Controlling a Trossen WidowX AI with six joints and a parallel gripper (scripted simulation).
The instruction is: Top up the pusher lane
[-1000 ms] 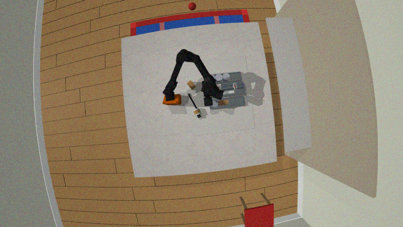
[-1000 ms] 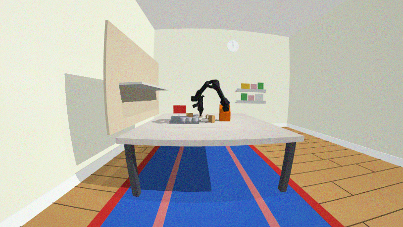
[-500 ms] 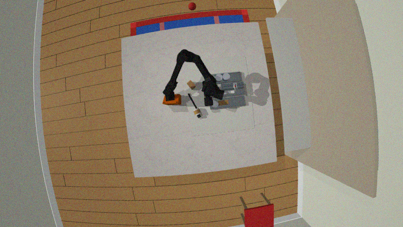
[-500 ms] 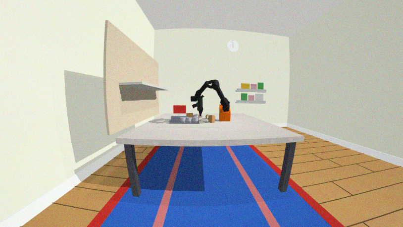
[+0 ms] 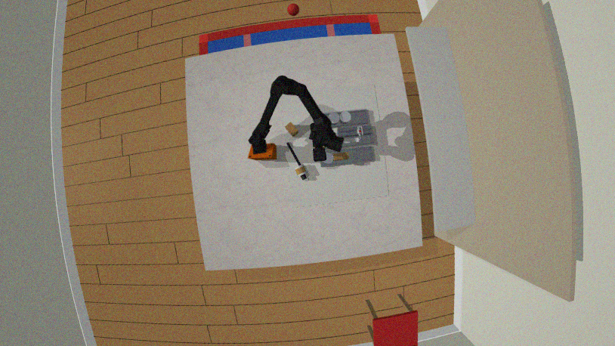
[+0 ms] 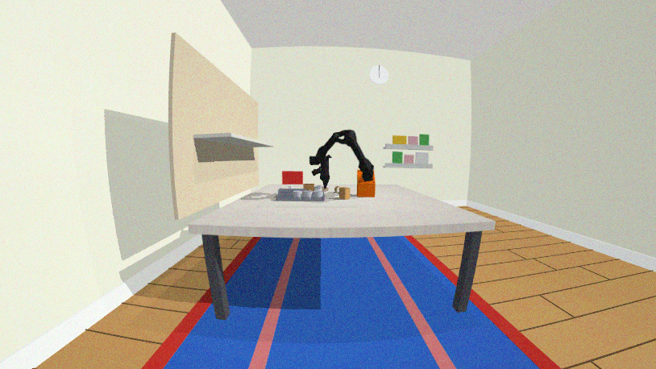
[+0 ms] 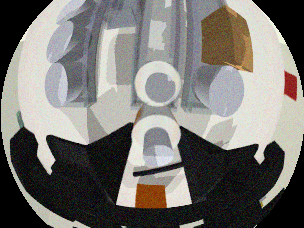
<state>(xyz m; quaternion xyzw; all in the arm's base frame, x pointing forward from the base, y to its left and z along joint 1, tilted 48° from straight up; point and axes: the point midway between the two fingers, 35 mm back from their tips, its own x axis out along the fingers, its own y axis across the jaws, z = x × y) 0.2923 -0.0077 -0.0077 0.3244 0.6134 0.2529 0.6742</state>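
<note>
Now: gripper tip 13 cm past the dark-handled tool, 5 cm above it and 3 cm to the left of it. Round my gripper tip: wall shelf: 54 cm ahead, 31 cm above, 3 cm to the right.
</note>
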